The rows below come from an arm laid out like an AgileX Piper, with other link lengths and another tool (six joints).
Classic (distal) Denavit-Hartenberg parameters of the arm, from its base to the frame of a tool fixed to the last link. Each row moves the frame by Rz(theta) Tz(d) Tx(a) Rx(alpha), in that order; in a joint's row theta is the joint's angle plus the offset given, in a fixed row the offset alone. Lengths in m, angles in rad.
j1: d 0.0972  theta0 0  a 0  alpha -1.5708
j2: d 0  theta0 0.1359  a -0.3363  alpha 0
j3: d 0  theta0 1.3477  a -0.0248  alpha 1.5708
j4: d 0.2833  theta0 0  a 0  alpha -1.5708
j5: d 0  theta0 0  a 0  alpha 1.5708
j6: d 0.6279  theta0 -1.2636  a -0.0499  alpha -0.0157
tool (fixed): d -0.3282  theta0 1.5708  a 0  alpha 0
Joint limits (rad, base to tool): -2.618..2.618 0..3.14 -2.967..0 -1.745..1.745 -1.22..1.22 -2.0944..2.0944
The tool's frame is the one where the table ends.
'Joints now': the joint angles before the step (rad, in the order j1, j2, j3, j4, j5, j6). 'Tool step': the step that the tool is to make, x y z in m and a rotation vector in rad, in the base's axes. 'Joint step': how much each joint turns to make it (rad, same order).
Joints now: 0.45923 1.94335 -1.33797 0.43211 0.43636 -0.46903
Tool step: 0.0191 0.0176 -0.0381 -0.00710 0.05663 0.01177
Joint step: 0.00224 0.14232 -0.12640 0.01131 0.04188 0.00018
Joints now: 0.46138 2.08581 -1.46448 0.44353 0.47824 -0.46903
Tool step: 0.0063 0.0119 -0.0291 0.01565 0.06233 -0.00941
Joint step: -0.00012 0.09211 -0.07043 0.04071 0.03042 -0.00021
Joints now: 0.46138 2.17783 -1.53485 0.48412 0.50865 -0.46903
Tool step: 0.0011 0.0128 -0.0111 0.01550 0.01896 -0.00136
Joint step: 0.01242 0.04154 -0.03212 0.02619 0.00057 0.00010
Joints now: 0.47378 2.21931 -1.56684 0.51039 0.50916 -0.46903
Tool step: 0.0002 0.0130 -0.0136 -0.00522 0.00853 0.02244
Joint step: 0.01604 0.04823 -0.04753 -0.00419 0.01056 0.00022
